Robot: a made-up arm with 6 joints. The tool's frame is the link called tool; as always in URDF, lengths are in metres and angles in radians. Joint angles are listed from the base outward. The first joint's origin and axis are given. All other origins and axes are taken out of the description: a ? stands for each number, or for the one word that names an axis. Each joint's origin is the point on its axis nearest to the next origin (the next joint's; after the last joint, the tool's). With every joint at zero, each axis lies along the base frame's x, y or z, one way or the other. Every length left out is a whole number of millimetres.
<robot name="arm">
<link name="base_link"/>
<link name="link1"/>
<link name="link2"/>
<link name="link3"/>
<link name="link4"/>
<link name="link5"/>
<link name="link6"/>
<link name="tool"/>
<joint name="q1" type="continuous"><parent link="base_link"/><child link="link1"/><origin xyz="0 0.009 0.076"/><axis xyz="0 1 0"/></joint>
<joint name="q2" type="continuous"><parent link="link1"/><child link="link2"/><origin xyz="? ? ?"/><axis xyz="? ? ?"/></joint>
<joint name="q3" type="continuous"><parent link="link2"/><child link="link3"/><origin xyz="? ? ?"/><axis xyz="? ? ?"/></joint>
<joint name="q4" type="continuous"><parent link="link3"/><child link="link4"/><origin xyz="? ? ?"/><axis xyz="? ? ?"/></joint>
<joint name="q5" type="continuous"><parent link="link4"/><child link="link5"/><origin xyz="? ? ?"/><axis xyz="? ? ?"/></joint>
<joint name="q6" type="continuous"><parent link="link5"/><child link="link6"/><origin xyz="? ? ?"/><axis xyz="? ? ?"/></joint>
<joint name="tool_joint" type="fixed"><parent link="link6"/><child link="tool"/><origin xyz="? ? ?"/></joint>
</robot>
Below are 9 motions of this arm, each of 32 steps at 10 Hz.
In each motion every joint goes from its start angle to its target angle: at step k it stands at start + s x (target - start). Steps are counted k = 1, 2, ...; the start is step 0. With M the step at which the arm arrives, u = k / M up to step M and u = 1 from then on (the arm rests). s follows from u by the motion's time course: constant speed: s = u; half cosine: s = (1 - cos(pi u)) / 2; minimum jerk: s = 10 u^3 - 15 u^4 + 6 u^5.
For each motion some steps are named. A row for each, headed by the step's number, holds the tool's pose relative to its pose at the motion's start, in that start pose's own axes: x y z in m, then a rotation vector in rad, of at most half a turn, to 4 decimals.
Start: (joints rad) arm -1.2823 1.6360 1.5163 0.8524 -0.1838 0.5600
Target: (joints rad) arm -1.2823 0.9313 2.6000 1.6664 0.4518 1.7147
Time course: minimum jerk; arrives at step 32
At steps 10, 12, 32:
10: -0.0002 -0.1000 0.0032 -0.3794 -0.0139 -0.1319
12: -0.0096 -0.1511 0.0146 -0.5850 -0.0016 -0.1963
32: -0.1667 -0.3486 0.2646 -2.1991 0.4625 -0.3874

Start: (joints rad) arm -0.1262 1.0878 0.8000 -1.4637 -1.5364 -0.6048
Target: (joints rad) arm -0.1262 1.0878 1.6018 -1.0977 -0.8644 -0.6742
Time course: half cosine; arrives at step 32
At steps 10, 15, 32:
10: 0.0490 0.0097 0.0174 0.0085 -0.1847 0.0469
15: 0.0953 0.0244 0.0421 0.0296 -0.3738 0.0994
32: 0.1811 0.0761 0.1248 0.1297 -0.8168 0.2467

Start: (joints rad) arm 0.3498 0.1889 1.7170 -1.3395 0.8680 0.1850
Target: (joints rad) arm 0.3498 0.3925 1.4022 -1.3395 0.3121 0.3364
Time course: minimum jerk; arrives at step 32
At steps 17, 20, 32:
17: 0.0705 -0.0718 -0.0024 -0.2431 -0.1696 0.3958
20: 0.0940 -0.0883 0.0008 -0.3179 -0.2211 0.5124
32: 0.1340 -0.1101 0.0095 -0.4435 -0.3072 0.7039

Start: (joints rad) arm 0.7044 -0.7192 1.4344 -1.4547 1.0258 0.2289
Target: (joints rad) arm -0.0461 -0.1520 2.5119 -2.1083 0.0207 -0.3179
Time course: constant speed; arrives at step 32
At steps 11, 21, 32:
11: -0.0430 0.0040 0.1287 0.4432 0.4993 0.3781
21: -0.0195 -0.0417 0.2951 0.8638 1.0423 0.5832
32: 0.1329 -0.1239 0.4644 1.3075 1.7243 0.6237

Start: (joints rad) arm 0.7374 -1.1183 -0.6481 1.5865 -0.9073 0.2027
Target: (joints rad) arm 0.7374 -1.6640 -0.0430 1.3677 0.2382 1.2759
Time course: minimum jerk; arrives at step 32
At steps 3, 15, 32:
3: -0.0009 -0.0024 0.0009 -0.0127 0.0030 -0.0069
15: -0.0624 -0.1161 0.1000 -0.8063 0.1929 -0.4494
32: -0.1343 -0.1076 0.2585 -1.6660 0.5136 -1.2044

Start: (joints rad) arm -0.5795 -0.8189 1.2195 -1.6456 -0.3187 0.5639
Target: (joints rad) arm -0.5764 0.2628 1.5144 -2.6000 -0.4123 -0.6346
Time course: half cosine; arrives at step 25
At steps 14, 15, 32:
14: -0.0290 0.0615 -0.0200 0.8758 -0.1893 0.0779
15: -0.0338 0.0640 -0.0189 0.9675 -0.1955 0.0984
32: -0.0655 0.0556 -0.0090 1.4761 -0.1674 0.2356

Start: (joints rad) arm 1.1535 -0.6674 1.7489 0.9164 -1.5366 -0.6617
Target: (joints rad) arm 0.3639 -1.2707 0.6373 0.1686 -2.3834 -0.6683
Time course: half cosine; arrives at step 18
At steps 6, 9, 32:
6: 0.0506 0.0656 -0.0030 -0.0156 -0.2242 0.0091
9: 0.1153 0.1233 0.0087 -0.0761 -0.4604 0.0822
32: 0.2435 0.2567 0.0730 -0.3091 -0.8813 0.4384

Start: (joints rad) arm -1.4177 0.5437 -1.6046 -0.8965 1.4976 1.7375
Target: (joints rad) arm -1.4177 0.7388 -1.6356 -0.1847 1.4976 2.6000
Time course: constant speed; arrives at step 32
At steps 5, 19, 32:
5: 0.0137 -0.0151 0.0054 -0.1389 -0.0780 -0.0212
19: 0.0447 -0.0549 0.0362 -0.5260 -0.2804 -0.1334
32: 0.0583 -0.0836 0.0798 -0.8749 -0.4384 -0.3053

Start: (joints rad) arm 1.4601 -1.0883 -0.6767 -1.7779 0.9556 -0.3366
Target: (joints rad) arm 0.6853 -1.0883 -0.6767 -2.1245 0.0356 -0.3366
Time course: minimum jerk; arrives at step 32
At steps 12, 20, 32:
12: 0.0262 0.0598 -0.0727 0.1513 0.1310 0.2770
20: 0.0370 0.1852 -0.1719 0.4133 0.2950 0.7418
32: 0.0231 0.2731 -0.2155 0.5830 0.3619 1.0310

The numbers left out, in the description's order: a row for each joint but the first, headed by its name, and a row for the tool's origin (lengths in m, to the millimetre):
q2: xyz -0.303 0 0.107, axis -1 0 0
q3: xyz 0 0.129 0.051, axis 0 -1 0
q4: xyz 0.093 0 -0.208, axis 0 0 1
q5: xyz -0.045 0.003 0, axis 0 0 -1
q6: xyz -0.007 -0.046 0, axis -1 0 0
tool: xyz 0 -0.015 -0.107

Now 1 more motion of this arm.
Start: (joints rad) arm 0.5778 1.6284 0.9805 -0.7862 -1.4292 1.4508
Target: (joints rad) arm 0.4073 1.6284 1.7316 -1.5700 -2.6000 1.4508
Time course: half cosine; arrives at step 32
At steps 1, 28, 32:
1: 0.0005 -0.0003 -0.0002 -0.0013 -0.0008 -0.0011
28: 0.1667 -0.2005 -0.0106 -0.6374 -0.3586 -0.3214
32: 0.1710 -0.2102 -0.0078 -0.6661 -0.3731 -0.3286

